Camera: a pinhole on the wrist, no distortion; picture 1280 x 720 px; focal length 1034.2 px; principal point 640.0 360.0 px. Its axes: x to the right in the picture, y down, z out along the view. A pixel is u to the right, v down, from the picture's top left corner.
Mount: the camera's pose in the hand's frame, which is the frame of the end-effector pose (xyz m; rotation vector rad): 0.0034 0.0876 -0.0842 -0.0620 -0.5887 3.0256
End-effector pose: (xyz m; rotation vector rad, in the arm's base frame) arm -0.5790 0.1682 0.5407 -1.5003 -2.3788 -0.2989
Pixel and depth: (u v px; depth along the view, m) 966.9 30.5 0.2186
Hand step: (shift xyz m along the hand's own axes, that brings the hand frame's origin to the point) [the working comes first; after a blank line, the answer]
In the camera's frame: 0.0691 -0.0696 0.2186

-0.0731 0.0750 0.1425
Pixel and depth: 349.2 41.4 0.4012
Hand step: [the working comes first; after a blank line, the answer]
In the camera's frame: -0.1128 -0.1236 0.4012

0.1018 0.0449 0.3371
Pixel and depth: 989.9 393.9 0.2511
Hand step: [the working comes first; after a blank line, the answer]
In the camera's frame: 0.0850 0.0082 0.2511

-0.0945 -0.0082 0.1429
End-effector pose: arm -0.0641 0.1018 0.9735 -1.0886 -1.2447 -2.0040
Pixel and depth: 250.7 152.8 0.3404
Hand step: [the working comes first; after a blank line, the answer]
In the camera's frame: -0.1281 -0.0682 0.3404

0.1174 0.0153 0.2604
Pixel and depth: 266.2 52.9 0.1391
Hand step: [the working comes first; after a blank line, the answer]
In the camera's frame: -0.0503 -0.0413 0.1391

0.0486 0.0706 0.0616
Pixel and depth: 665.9 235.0 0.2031
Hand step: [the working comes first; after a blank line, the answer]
In the camera's frame: 0.0051 -0.0245 0.2031

-0.0107 0.0348 0.1130
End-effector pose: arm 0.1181 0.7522 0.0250 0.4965 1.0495 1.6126
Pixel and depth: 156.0 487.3 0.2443
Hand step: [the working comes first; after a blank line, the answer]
In the camera's frame: -0.1143 0.0301 0.2443

0.1036 -0.0389 0.1340
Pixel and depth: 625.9 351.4 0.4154
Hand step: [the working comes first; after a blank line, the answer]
In the camera's frame: -0.0057 -0.0035 0.4154

-0.0118 -0.0646 0.3021
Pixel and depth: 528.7 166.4 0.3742
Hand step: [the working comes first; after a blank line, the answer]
In the camera's frame: -0.0403 -0.0700 0.3742

0.0281 0.0101 0.2899
